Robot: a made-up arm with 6 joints. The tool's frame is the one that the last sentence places.
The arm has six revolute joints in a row. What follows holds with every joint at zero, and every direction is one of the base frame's. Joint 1 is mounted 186.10 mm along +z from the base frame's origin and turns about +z. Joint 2 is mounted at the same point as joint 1 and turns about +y. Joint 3 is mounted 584.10 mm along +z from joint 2 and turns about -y. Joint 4 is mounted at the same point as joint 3 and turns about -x. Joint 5 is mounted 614.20 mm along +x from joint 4 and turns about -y. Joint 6 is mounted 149.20 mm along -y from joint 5 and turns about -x. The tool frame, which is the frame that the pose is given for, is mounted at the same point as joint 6; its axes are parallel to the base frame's.
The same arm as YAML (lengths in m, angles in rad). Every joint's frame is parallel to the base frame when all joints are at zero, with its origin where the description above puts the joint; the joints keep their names.
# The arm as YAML. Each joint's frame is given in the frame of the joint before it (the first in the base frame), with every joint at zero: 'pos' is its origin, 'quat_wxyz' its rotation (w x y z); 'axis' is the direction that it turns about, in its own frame. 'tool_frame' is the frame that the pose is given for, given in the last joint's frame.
length_unit: m
angle_unit: rad
joints:
  - joint: joint 1
    pos: [0.0, 0.0, 0.1861]
    quat_wxyz: [1.0, 0.0, 0.0, 0.0]
    axis: "+z"
  - joint: joint 2
    pos: [0.0, 0.0, 0.0]
    quat_wxyz: [1.0, 0.0, 0.0, 0.0]
    axis: "+y"
  - joint: joint 3
    pos: [0.0, 0.0, 0.5841]
    quat_wxyz: [1.0, 0.0, 0.0, 0.0]
    axis: "-y"
  - joint: joint 4
    pos: [0.0, 0.0, 0.0]
    quat_wxyz: [1.0, 0.0, 0.0, 0.0]
    axis: "-x"
  - joint: joint 5
    pos: [0.6142, 0.0, 0.0]
    quat_wxyz: [1.0, 0.0, 0.0, 0.0]
    axis: "-y"
  - joint: joint 6
    pos: [0.0, -0.1492, 0.0]
    quat_wxyz: [1.0, 0.0, 0.0, 0.0]
    axis: "-x"
tool_frame:
  pos: [0.0, 0.0, 0.0]
  quat_wxyz: [1.0, 0.0, 0.0, 0.0]

